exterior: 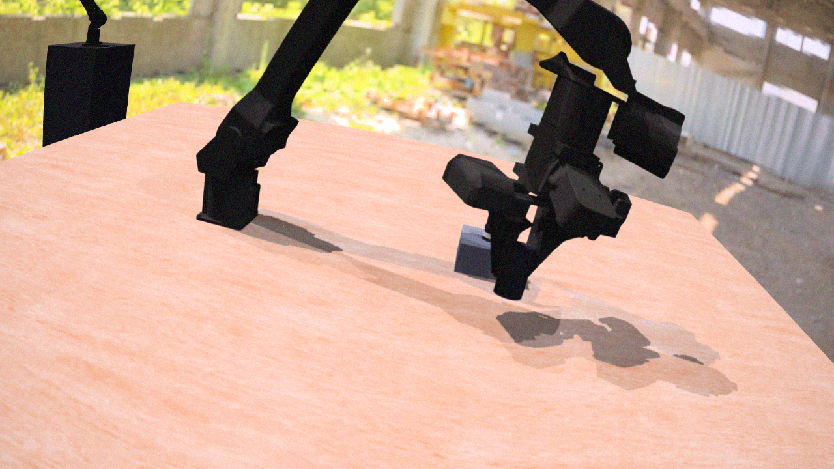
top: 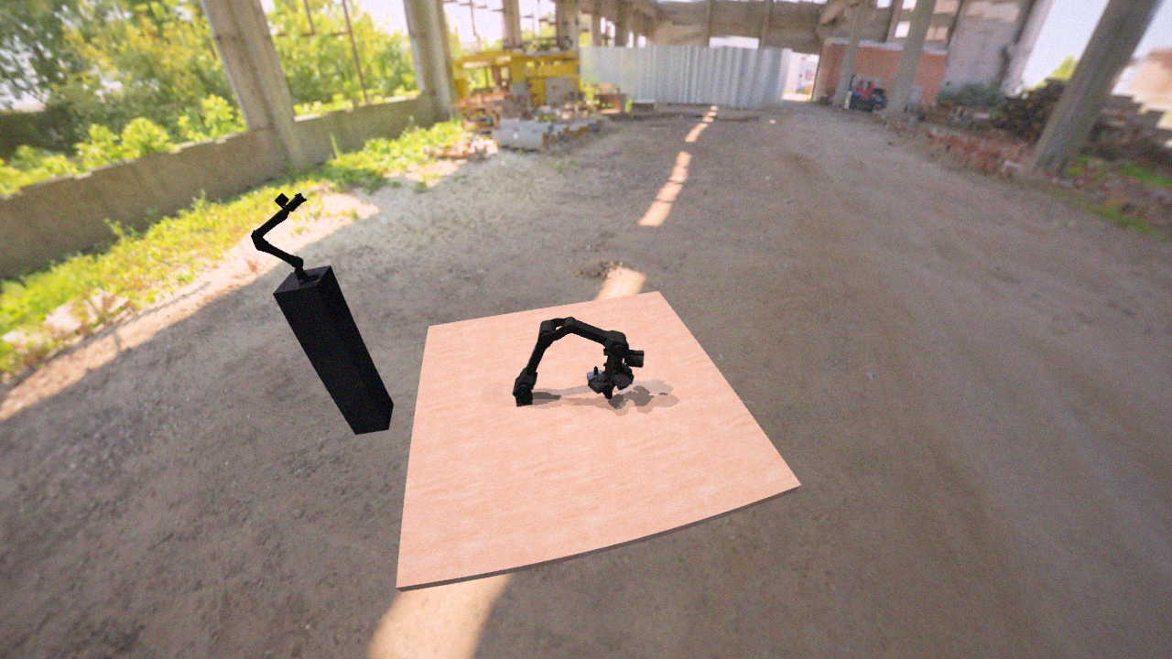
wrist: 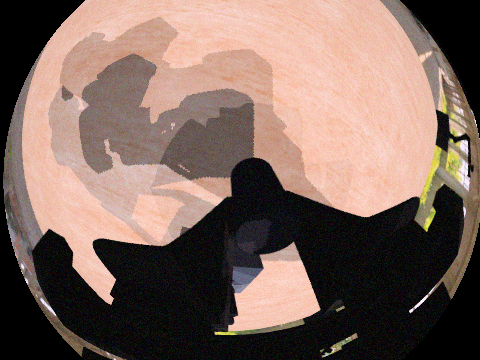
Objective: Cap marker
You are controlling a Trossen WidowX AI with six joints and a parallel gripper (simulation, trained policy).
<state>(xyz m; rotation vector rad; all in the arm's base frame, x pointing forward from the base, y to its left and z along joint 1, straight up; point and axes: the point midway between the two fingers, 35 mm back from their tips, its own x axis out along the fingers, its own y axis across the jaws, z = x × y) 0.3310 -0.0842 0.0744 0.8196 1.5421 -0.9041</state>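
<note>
Now: gripper tip 20 mm past the grey holder block, 110 mm to the right of it and 20 mm above it. The rest, counted from my gripper tip: black cap 10 mm to the right, 10 mm above.
</note>
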